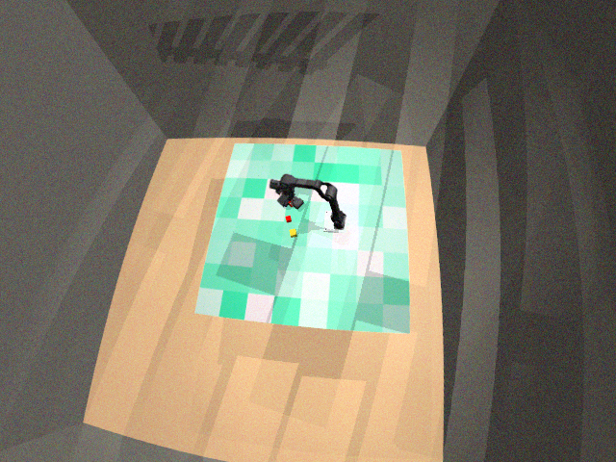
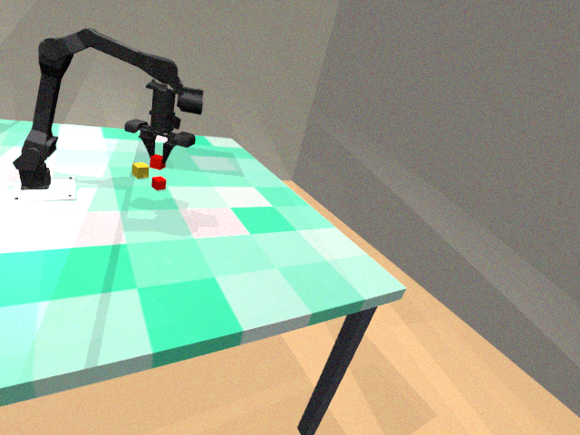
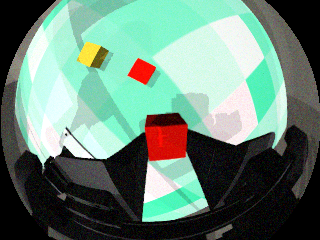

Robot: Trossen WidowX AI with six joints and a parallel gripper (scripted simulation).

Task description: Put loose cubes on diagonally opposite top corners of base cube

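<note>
My gripper tip is now 20 mm past the yellow cube, 160 mm to the right of it and 100 mm above it.
</note>
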